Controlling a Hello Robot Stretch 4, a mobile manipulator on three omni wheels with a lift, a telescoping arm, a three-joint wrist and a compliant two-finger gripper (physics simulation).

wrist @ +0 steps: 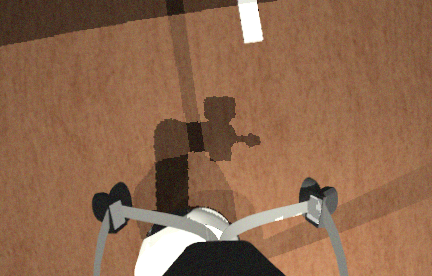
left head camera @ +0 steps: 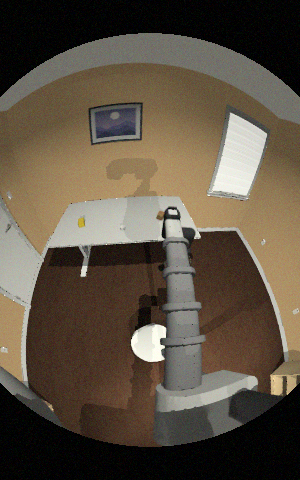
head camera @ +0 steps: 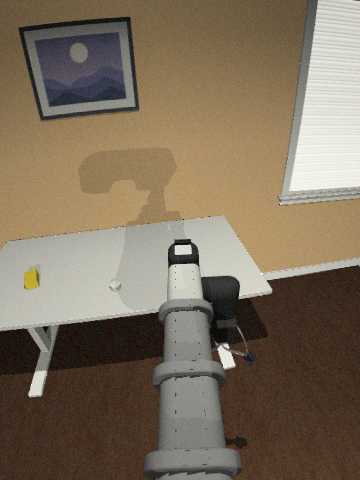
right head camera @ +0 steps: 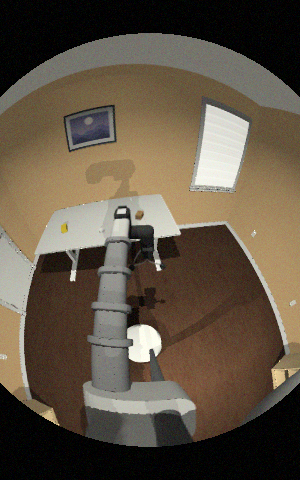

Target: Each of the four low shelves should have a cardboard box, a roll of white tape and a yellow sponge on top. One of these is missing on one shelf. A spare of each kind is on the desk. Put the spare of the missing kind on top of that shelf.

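Frame: origin at the robot's base, x ahead, y left, z up, level; millimetres.
Seen in the pictures: gripper, fingertip midpoint: [wrist: 215, 196] [right head camera: 146, 268]; robot's base at its link origin: [left head camera: 151, 341] [right head camera: 140, 341].
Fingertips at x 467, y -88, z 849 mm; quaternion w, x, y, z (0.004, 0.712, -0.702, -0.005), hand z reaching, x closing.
Note:
Pixels of each thing's top centre, then the offset from my fingertips to it. Level surfaces: height alone.
- desk at its surface level: 157 mm down
- yellow sponge at its top centre: [head camera: 30, 276] [left head camera: 80, 220] [right head camera: 63, 226] 548 mm ahead, 880 mm left, 112 mm down
- white tape at its top centre: [head camera: 115, 284] [left head camera: 122, 226] [right head camera: 100, 228] 497 mm ahead, 418 mm left, 133 mm down
- brown cardboard box at its top centre: [right head camera: 138, 212] [left head camera: 160, 213] 689 mm ahead, 57 mm left, 107 mm down
The desk [head camera: 75, 260] [left head camera: 100, 236] [right head camera: 161, 220] stands against the wall. A yellow sponge [head camera: 31, 279] [left head camera: 81, 222] [right head camera: 64, 228] lies on its left part, and a roll of white tape [head camera: 115, 285] [left head camera: 122, 227] [right head camera: 101, 230] near its middle. A brown cardboard box [left head camera: 160, 215] [right head camera: 139, 214] lies on its right part; the arm hides it in the head camera view. My gripper [right head camera: 146, 267] [wrist: 215, 196] is open and empty, its fingers wide apart. It points down in front of the desk's right part, below the top, over the floor.
My extended arm [head camera: 187, 330] [left head camera: 182, 285] [right head camera: 112, 285] reaches to the desk. A desk foot [head camera: 37, 382] [wrist: 251, 25] shows in the head and wrist views. Low shelves [left head camera: 289, 369] [right head camera: 287, 363] show partly at the lower right. A white round disc [left head camera: 145, 342] [right head camera: 143, 342] is near the floor.

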